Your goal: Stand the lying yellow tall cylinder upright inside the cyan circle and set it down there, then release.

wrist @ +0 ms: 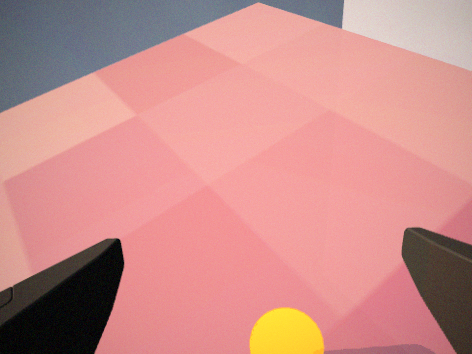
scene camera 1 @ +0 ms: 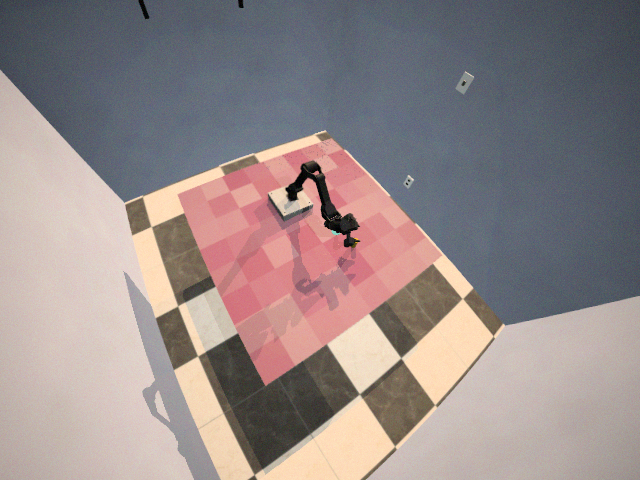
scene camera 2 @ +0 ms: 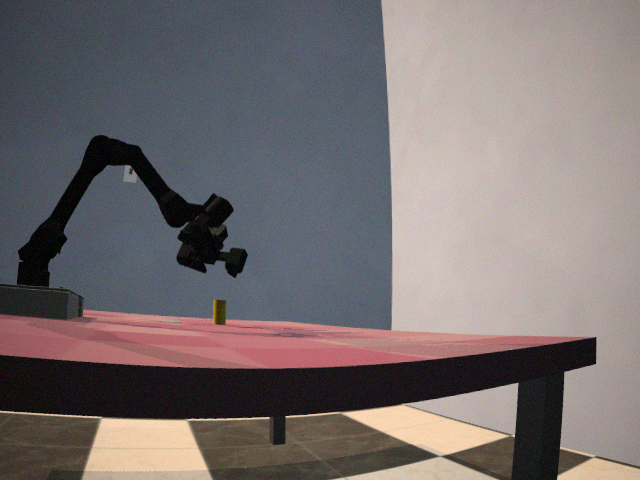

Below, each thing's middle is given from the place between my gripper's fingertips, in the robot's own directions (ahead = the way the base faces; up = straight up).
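The yellow tall cylinder (wrist: 281, 323) is sitting 100 mm below my hand at the moment, and it's 10 mm to the right of it too.
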